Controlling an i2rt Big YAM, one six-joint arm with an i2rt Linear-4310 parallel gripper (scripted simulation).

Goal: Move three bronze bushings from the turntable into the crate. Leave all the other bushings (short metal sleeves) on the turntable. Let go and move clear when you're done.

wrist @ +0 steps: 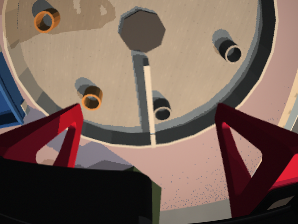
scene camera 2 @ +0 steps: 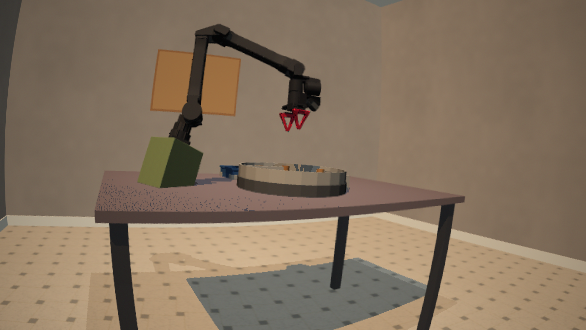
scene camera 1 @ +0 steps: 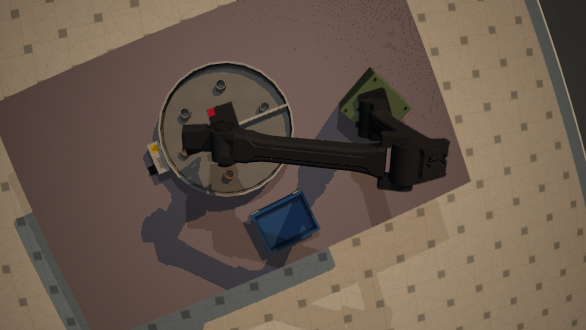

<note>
I see my gripper (wrist: 148, 110), a blue crate (scene camera 1: 291, 221) and a turntable (scene camera 1: 245, 89).
The turntable also shows in the wrist view (wrist: 106, 51).
</note>
